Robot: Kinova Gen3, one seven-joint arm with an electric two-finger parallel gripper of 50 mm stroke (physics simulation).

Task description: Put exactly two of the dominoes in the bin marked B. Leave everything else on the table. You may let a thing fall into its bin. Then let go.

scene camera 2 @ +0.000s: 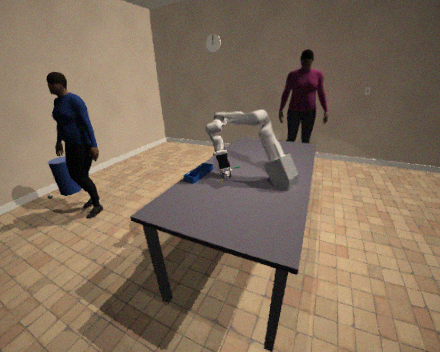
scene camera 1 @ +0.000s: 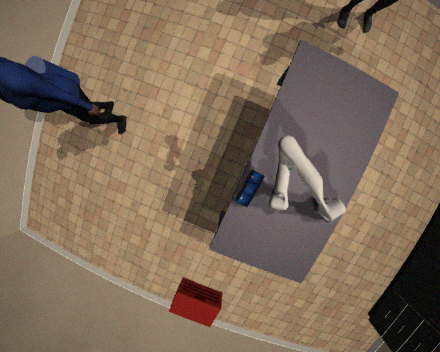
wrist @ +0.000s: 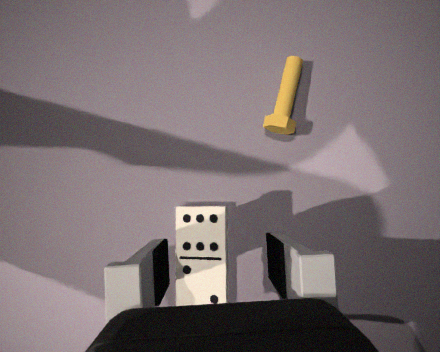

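Where they show: gripper, fingertip midpoint: (scene camera 2: 227, 176) (wrist: 218, 258); arm's base at its link origin: (scene camera 2: 276, 158).
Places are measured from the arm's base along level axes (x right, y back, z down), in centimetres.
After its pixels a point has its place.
A white domino (wrist: 201, 237) @(x -11.1, y -30.0, z 15.6 cm) with black dots lies flat on the table. It shows between the spread fingers of my gripper (wrist: 218, 270) @(x -10.6, y -31.2, z 15.6 cm) (scene camera 2: 226, 175) @(x -10.6, y -31.2, z 15.6 cm) in the wrist view, nearer the left finger, with its near end hidden by the gripper body. My gripper is open and holds nothing, low over the table. The blue bin unit (scene camera 1: 250, 188) @(x -18.2, y -50.2, z 15.5 cm) (scene camera 2: 198, 173) @(x -22.2, y -47.6, z 12.5 cm) stands near the table's long edge, beside the gripper. It is divided into compartments; the letters on it are too small to read, so I cannot tell which is B.
A yellow bolt (wrist: 288, 95) @(x -19.0, y -30.4, z 15.3 cm) lies on the table (scene camera 1: 345, 100) @(x 72.3, y -26.2, z 16.2 cm) (scene camera 2: 225, 215) @(x -49.4, y -7.7, z 16.3 cm), beyond the domino and to the right in the wrist view. A small green thing (scene camera 2: 236, 167) @(x 6.3, y -33.3, z 15.5 cm) shows beside the gripper. Two people stand on the floor away from the table.
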